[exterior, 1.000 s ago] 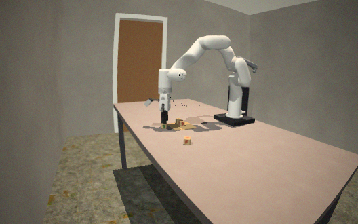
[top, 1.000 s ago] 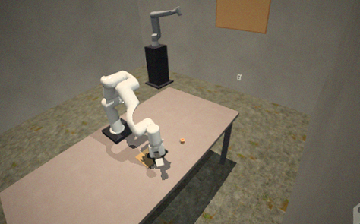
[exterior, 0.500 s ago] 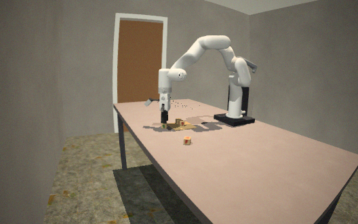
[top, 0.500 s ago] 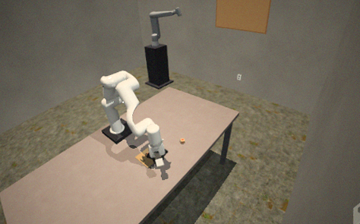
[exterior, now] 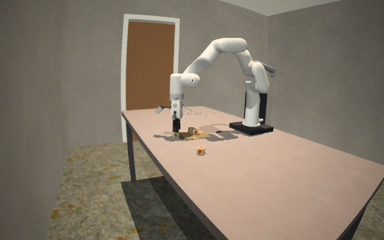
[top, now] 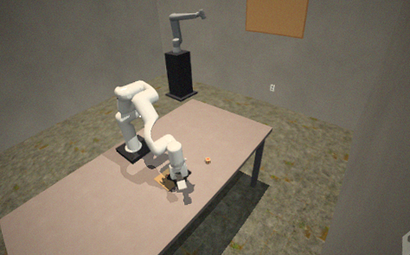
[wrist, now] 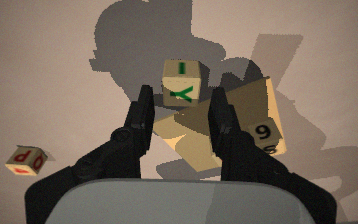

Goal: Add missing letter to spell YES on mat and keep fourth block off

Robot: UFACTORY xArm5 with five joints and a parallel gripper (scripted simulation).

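My hand is 40 mm above the tan letter block. Also, from my hand: dark S block (110 mm behind, 50 mm to the right, 40 mm below); then red E block (110 mm behind, 40 mm below); then tan mat (110 mm behind, 50 mm below).
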